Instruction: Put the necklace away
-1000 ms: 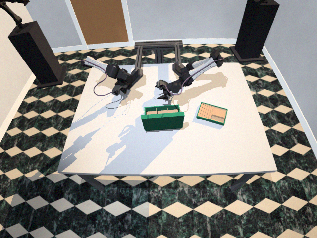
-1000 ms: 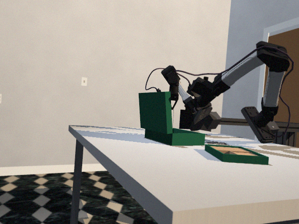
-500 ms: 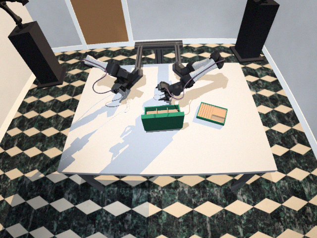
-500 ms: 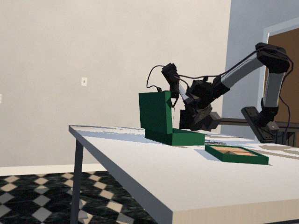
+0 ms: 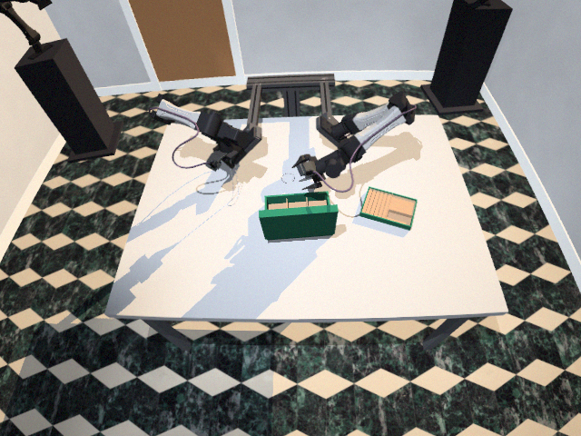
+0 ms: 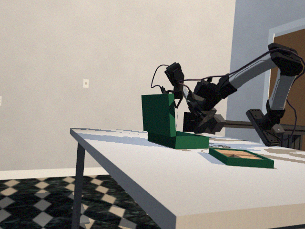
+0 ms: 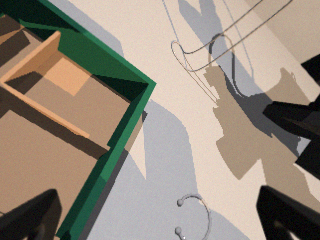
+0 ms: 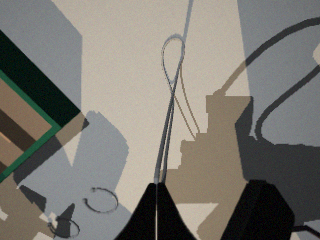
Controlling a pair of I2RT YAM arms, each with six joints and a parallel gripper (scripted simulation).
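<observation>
Now: the green jewelry box 230 mm to the left of my right hand, 190 mm ahead of it and 70 mm below it. Round my right hand: shallow green tray (620 mm to the left, 180 mm below, 180 mm ahead).
</observation>
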